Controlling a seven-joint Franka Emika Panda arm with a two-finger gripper.
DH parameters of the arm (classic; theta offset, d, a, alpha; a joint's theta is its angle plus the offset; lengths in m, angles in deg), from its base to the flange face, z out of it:
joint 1: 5.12 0.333 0 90
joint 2: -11.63 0 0 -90
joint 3: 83.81 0.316 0.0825 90
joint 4: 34.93 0 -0.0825 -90
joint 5: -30.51 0.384 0 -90
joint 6: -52.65 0 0.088 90
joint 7: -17.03 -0.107 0 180
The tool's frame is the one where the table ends.
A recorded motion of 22 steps. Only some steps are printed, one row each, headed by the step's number.
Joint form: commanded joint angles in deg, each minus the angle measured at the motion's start. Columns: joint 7, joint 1, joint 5, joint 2, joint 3, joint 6, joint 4.
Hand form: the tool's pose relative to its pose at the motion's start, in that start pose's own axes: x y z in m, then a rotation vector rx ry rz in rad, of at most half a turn. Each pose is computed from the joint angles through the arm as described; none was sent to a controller.
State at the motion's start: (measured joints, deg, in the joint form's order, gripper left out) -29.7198 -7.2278 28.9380 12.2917 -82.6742 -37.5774 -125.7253
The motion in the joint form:
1: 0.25 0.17 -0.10 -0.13 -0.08 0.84 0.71
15: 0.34 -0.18 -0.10 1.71 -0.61 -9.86 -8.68
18: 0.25 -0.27 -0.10 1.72 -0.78 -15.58 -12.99
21: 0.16 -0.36 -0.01 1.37 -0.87 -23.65 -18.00
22: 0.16 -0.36 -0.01 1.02 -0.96 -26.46 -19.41
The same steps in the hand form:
1: -0.0008 0.0001 -0.0033 -0.0044 -0.0019 -0.0056
15: 0.0064 0.0023 0.0406 0.0350 0.0358 0.0043
18: 0.0101 0.0005 0.0678 0.0532 0.0526 0.0082
21: 0.0140 -0.0030 0.1003 0.0889 0.0836 0.0108
22: 0.0161 -0.0044 0.1109 0.1023 0.0960 0.0116

